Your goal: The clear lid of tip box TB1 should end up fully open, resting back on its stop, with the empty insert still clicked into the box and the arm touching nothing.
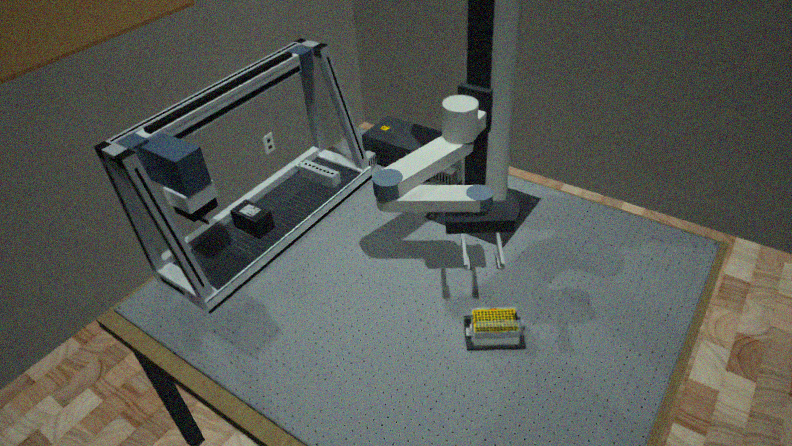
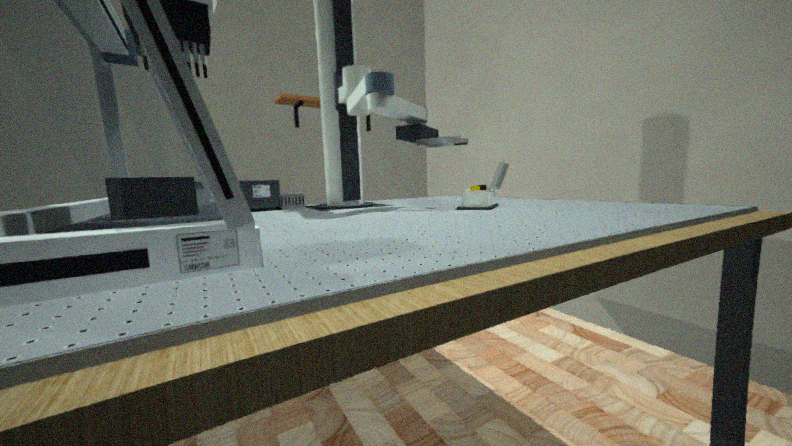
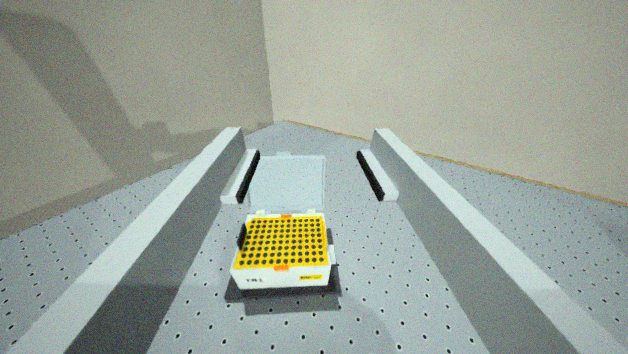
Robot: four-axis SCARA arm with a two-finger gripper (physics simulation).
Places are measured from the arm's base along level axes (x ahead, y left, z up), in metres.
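Pixels of known places: gripper, between the fingertips: (image 1: 484, 267) (image 2: 465, 140) (image 3: 309, 142).
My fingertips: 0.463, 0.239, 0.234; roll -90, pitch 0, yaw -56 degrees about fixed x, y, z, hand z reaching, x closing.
Behind a point stands the place of what it marks, as x, y, z.
Tip box TB1 (image 1: 497, 337) {0.530, 0.320, 0.079} (image 2: 476, 197) {0.514, 0.240, 0.051} (image 3: 280, 278) {0.440, 0.265, 0.048} is white and sits on a dark base plate (image 3: 235, 295) {0.400, 0.311, 0.021}. Its yellow insert (image 1: 493, 316) {0.467, 0.276, 0.071} (image 2: 477, 187) {0.515, 0.244, 0.082} (image 3: 282, 242) {0.471, 0.285, 0.070} lies level in the box, with orange clips at the front and back edges and dark empty holes. The clear lid (image 2: 500, 176) {0.562, 0.294, 0.114} (image 3: 287, 182) {0.538, 0.325, 0.114} is swung open past upright and leans back from the hinge side. My gripper (image 1: 483, 267) {0.463, 0.239, 0.234} (image 2: 462, 140) {0.463, 0.239, 0.234} (image 3: 309, 142) {0.463, 0.239, 0.234} is shut as far as it goes, with a gap between its pads and nothing in it. It hangs above the table, apart from box and lid.
A gantry frame (image 1: 285, 239) {0.515, -0.451, 0.052} (image 2: 249, 243) {0.850, -0.463, 0.044} stands at the left, with a blue and white head (image 1: 177, 160) {0.769, -0.467, 0.501} and a black block (image 1: 252, 221) {0.564, -0.530, 0.129} (image 2: 149, 198). A dark box (image 1: 399, 135) {-0.103, -0.419, 0.128} (image 2: 260, 193) {-0.034, -0.320, 0.079} is near my arm's column (image 1: 501, 110) {0.041, 0.063, 0.429} (image 2: 326, 110) {0.031, -0.068, 0.384}.
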